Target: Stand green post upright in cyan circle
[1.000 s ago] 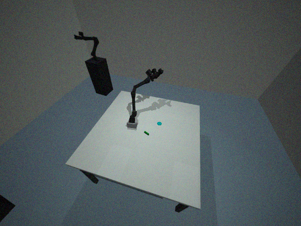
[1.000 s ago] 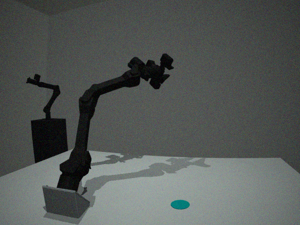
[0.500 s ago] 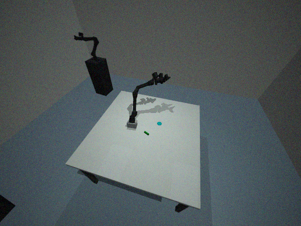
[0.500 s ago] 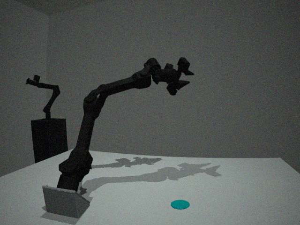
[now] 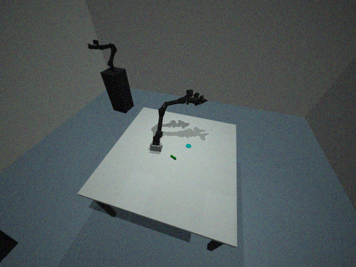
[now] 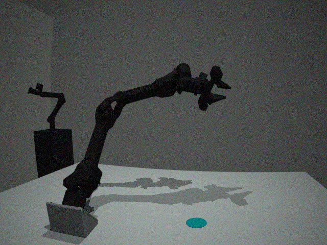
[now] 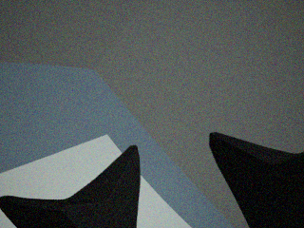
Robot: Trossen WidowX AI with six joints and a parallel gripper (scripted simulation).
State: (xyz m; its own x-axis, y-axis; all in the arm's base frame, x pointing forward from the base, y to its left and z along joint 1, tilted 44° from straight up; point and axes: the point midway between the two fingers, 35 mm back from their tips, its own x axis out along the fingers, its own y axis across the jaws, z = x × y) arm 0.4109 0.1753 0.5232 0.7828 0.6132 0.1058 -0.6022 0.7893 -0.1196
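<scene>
The green post lies 550 mm to the right of my gripper tip, 380 mm below it and 150 mm behind it. From my gripper tip the other things lie so: cyan circle (390 mm below, 340 mm to the right, 50 mm behind).
</scene>
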